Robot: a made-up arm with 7 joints. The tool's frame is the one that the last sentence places. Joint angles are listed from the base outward.
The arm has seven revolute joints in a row. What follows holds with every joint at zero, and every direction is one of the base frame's.
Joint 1 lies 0.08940 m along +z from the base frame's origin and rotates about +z.
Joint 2 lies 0.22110 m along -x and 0.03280 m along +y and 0.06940 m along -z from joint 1 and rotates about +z.
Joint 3 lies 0.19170 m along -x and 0.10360 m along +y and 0.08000 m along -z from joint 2 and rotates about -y.
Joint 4 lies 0.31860 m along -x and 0.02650 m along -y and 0.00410 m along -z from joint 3 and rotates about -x.
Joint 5 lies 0.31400 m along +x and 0.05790 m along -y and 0.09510 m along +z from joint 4 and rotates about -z.
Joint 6 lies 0.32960 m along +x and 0.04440 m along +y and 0.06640 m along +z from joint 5 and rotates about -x.
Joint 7 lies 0.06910 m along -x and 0.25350 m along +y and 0.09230 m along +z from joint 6 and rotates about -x.
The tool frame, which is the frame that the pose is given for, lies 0.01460 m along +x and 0.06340 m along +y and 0.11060 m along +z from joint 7; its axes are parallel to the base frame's.
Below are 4 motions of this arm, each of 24 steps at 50 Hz.
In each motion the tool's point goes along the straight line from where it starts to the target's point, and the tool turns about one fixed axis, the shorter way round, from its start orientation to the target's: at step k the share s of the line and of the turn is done. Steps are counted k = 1, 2, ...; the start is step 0. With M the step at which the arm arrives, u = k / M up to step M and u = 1 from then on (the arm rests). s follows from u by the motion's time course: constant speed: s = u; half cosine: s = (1 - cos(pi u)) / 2; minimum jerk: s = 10 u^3 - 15 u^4 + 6 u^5.
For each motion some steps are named. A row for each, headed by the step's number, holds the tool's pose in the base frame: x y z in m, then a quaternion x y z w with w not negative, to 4 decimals.
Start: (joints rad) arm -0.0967 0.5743 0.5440 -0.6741 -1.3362 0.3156 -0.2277
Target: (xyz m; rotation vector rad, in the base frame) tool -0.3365 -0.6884 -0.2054 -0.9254 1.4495 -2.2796
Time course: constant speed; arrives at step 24
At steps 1, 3, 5, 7, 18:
1: -0.8525 -0.1529 0.1030 0.1711 -0.4052 0.7629 0.4737
3: -0.8077 -0.1995 0.0762 0.1881 -0.4215 0.7789 0.4245
5: -0.7628 -0.2460 0.0494 0.2045 -0.4363 0.7924 0.3739
7: -0.7179 -0.2926 0.0225 0.2202 -0.4498 0.8034 0.3221
18: -0.4711 -0.5487 -0.1249 0.2928 -0.4969 0.8166 0.0233

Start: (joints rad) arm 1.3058 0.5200 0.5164 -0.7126 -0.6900 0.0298 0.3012
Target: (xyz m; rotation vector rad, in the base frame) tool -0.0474 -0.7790 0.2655 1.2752 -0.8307 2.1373
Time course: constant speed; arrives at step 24
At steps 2, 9, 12, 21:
2: -0.1339 -0.7279 0.3632 0.3838 -0.1785 0.8680 0.2596
9: -0.1064 -0.7441 0.3321 0.4126 -0.2199 0.8451 0.2593
12: -0.0946 -0.7511 0.3188 0.4245 -0.2374 0.8345 0.2590
21: -0.0592 -0.7720 0.2788 0.4589 -0.2891 0.7999 0.2570

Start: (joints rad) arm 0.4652 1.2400 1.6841 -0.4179 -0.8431 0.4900 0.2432
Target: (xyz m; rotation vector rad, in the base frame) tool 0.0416 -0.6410 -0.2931 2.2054 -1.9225 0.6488
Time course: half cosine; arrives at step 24
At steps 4, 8, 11, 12, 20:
4: -0.5112 -0.6170 -0.2437 0.4132 -0.7984 0.3962 0.1867
8: -0.4028 -0.6217 -0.2534 0.4838 -0.7777 0.3655 0.1663
11: -0.2933 -0.6265 -0.2632 0.5517 -0.7514 0.3319 0.1445
12: -0.2547 -0.6282 -0.2666 0.5748 -0.7409 0.3194 0.1366
20: 0.0019 -0.6393 -0.2896 0.7147 -0.6554 0.2306 0.0812

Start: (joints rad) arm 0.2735 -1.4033 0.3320 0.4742 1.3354 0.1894 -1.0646
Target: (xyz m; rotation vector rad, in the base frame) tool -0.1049 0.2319 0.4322 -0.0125 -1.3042 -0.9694
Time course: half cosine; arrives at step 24
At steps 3, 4, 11, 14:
3: -0.2344 -0.0027 0.4264 -0.0721 -0.5584 -0.7436 0.3606
4: -0.2305 0.0044 0.4265 -0.0703 -0.5609 -0.7363 0.3719
11: -0.1810 0.0940 0.4288 -0.0457 -0.5834 -0.6313 0.5090
14: -0.1548 0.1415 0.4299 -0.0321 -0.5880 -0.5675 0.5754

